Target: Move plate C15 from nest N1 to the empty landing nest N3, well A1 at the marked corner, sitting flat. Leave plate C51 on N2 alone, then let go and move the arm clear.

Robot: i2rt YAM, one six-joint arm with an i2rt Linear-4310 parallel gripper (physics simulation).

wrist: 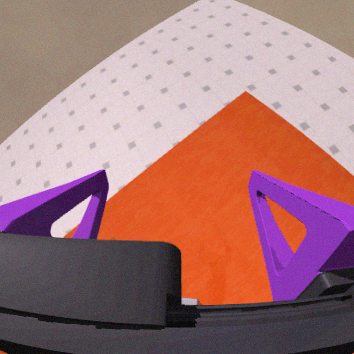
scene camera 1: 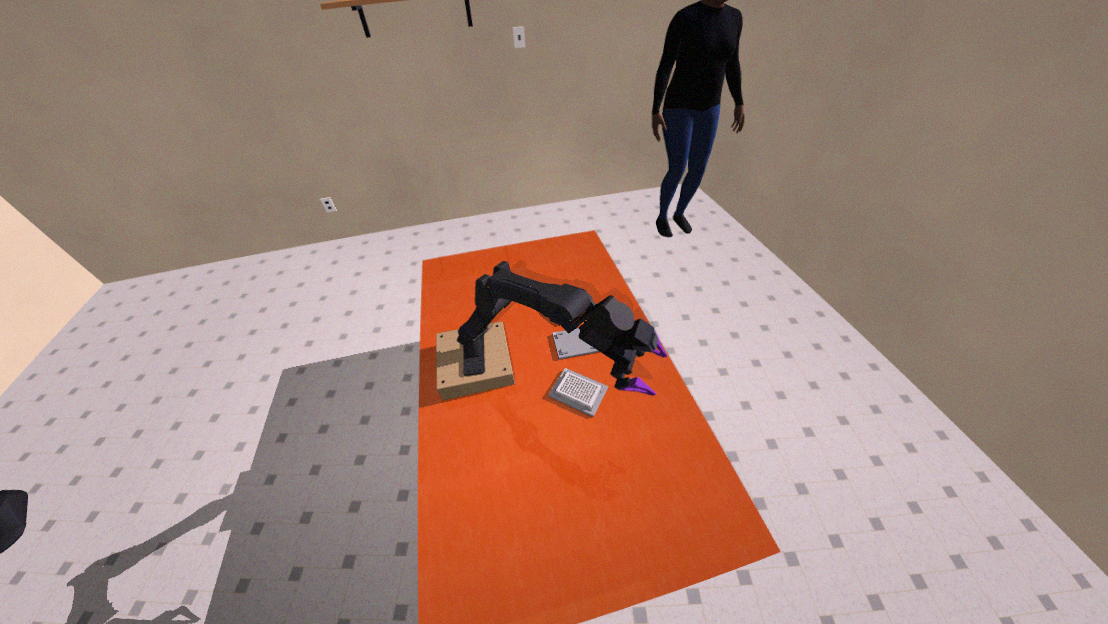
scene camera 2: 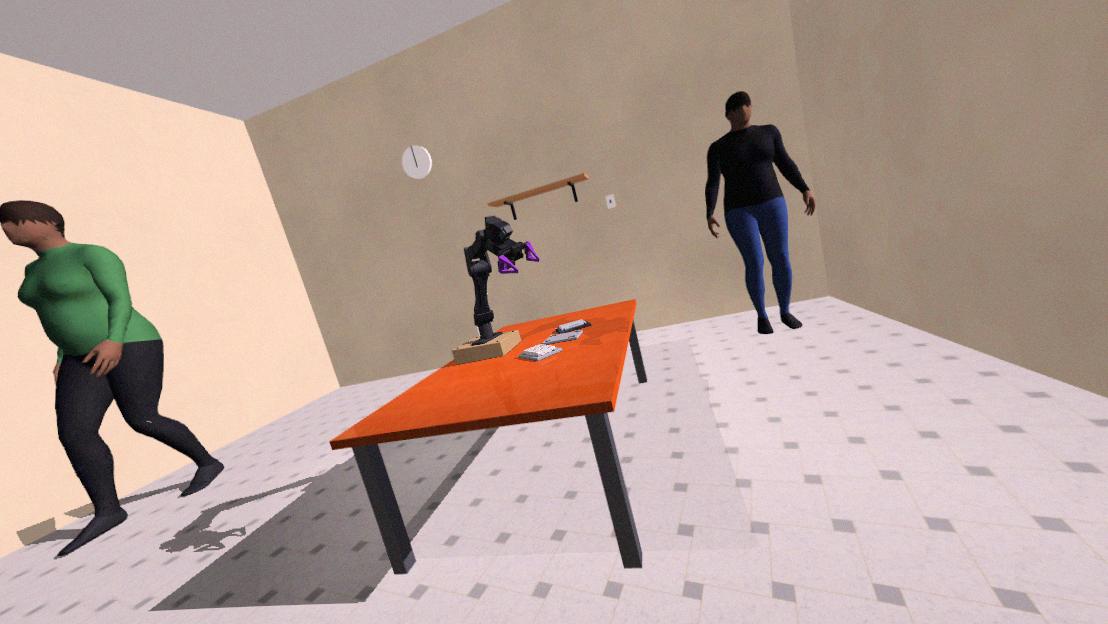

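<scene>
A white well plate (scene camera 1: 577, 389) (scene camera 2: 540, 350) sits on a grey nest (scene camera 1: 597, 402) nearest the camera in scene view 2. A grey nest (scene camera 1: 570, 344) (scene camera 2: 563, 337), the middle one of three, shows no plate on its visible top; the arm covers part of it in scene view 1. Another white plate (scene camera 2: 573, 325) sits on the farthest nest in scene view 2; the arm hides it in scene view 1. The plate and nest labels and the A1 mark are too small to read. My gripper (scene camera 1: 659, 375) (scene camera 2: 527, 263) (wrist: 178, 177) is open and empty, high above the table, its purple fingers wide apart.
The arm stands on a wooden base block (scene camera 1: 493, 375) (scene camera 2: 486, 348) on the orange table (scene camera 1: 581, 534) (scene camera 2: 480, 399) (wrist: 200, 200). A pale sliver (wrist: 190, 301) shows low in the wrist view. One person (scene camera 1: 697, 69) (scene camera 2: 750, 170) stands beyond the table, another (scene camera 2: 85, 302) at the left.
</scene>
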